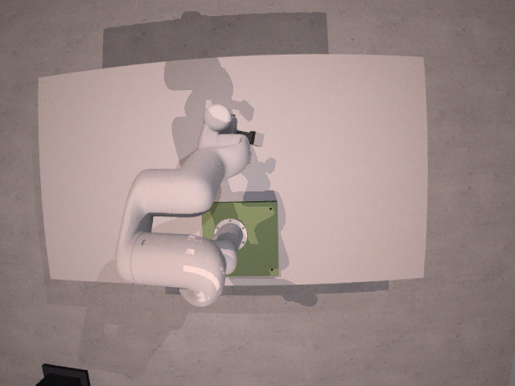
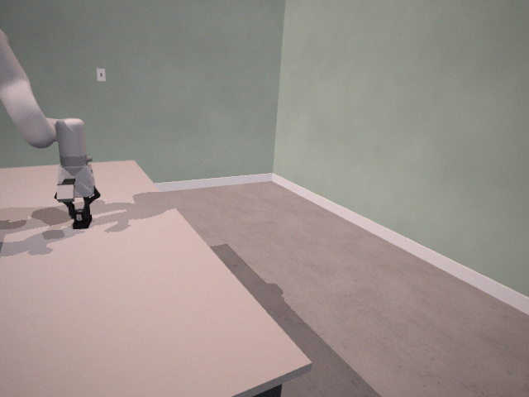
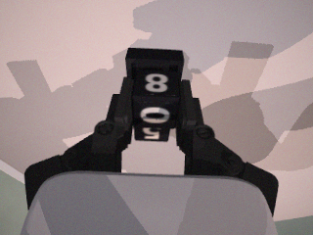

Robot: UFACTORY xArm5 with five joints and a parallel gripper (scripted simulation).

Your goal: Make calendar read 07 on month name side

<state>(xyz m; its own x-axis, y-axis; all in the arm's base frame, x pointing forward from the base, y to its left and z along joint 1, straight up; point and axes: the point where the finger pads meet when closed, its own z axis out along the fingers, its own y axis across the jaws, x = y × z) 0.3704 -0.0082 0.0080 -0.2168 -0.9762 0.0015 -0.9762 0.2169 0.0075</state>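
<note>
Right now the black cube is 1 cm below my hand. Also, from my hand: black calendar tray 4 cm below, 2 cm to the left.
</note>
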